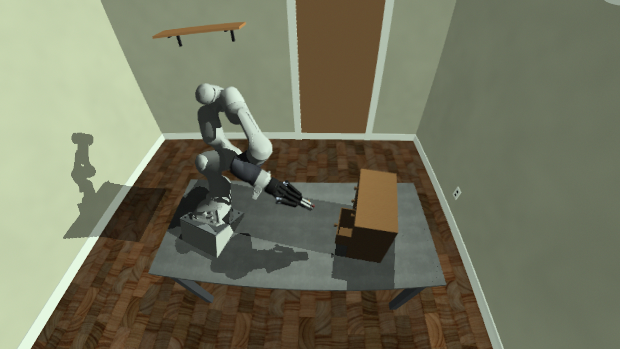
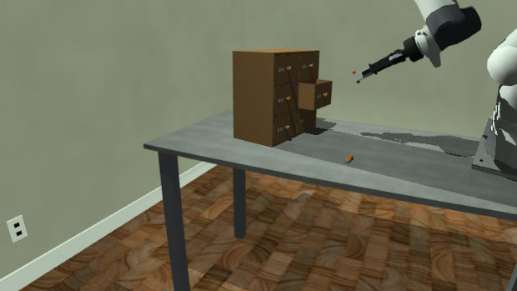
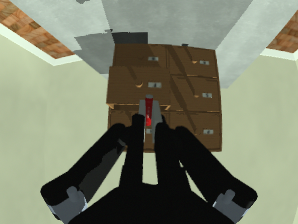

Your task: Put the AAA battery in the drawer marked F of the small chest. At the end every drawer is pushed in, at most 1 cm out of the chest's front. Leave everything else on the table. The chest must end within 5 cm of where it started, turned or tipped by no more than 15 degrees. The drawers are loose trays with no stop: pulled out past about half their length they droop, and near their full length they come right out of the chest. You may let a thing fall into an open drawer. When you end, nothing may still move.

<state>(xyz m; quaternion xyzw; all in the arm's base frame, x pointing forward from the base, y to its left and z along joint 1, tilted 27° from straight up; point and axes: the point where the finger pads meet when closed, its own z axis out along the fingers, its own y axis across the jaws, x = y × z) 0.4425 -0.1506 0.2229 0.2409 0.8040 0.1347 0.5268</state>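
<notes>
My gripper is now 230 mm short of the drawer, 120 mm above it and 80 mm to the left of it. From my hand the other things lie so: orange AAA battery (250 mm below, 180 mm to the left); then small red object (20 mm ahead, 10 mm to the right, 10 mm below).
</notes>
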